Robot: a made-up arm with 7 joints.
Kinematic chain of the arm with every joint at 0, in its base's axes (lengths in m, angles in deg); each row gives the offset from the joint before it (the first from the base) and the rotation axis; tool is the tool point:
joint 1: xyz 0 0 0 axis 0 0.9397 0.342
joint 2: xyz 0 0 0 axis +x
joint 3: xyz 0 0 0 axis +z
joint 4: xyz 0.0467 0 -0.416 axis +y
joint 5: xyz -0.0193 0 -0.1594 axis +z
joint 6: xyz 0 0 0 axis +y
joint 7: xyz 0 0 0 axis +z
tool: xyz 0 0 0
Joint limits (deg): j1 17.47..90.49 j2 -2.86..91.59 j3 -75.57..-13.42 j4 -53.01..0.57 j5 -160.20..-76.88 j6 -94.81..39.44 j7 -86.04..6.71
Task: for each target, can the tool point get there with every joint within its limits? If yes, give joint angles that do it. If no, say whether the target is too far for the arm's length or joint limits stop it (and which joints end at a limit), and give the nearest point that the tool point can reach.
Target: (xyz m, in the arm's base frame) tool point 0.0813 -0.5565 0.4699
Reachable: no: too far | nearest point -0.4251 -0.3161 -0.1542 | short by 0.839 m
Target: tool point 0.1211 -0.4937 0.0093
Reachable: no: joint limits stop it (at a limit: joint 1, joint 2, joint 3, joint 4) | nearest point -0.4251 -0.3161 -0.1542 | short by 0.597 m
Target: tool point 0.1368 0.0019 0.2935
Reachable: no: joint limits stop it (at a limit: joint 1, joint 2, joint 3, joint 4) | nearest point -0.2054 0.5070 0.1796 | short by 0.621 m
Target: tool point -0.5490 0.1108 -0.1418
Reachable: yes | joints 80.17 30.46 -33.11 -22.32 -144.10 -68.00 -54.27
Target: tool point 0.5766 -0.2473 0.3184
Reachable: no: too far | nearest point 0.0900 0.5412 -0.0588 | short by 1.000 m
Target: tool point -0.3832 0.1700 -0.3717
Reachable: yes | joints 57.48 29.31 -22.00 -46.19 -143.03 26.72 -12.70
